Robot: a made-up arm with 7 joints. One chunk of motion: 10 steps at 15 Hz.
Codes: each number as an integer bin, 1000 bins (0 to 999) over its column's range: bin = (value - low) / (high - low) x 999, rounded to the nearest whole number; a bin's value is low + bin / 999 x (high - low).
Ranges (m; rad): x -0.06..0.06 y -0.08..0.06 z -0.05..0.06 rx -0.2..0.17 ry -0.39..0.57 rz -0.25..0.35
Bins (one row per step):
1: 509 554 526 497 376 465
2: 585 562 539 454 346 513
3: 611 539 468 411 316 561
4: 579 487 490 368 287 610
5: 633 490 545 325 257 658
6: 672 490 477 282 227 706
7: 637 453 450 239 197 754
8: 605 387 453 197 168 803
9: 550 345 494 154 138 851
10: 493 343 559 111 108 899
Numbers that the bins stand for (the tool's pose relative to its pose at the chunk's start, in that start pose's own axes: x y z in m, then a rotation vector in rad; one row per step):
1: 0.0011 -0.0024 0.0079 -0.0159 -0.0287 0.0293
2: 0.0103 -0.0012 0.0093 -0.0319 -0.0575 0.0581
3: 0.0134 -0.0045 0.0015 -0.0478 -0.0863 0.0869
4: 0.0095 -0.0118 0.0040 -0.0637 -0.1142 0.1164
5: 0.0160 -0.0113 0.0100 -0.0796 -0.1430 0.1452
6: 0.0207 -0.0113 0.0025 -0.0956 -0.1719 0.1740
7: 0.0165 -0.0165 -0.0005 -0.1115 -0.2007 0.2029
8: 0.0127 -0.0258 -0.0001 -0.1270 -0.2286 0.2323
9: 0.0061 -0.0317 0.0044 -0.1430 -0.2574 0.2611
10: -0.0008 -0.0319 0.0116 -0.1589 -0.2862 0.2899

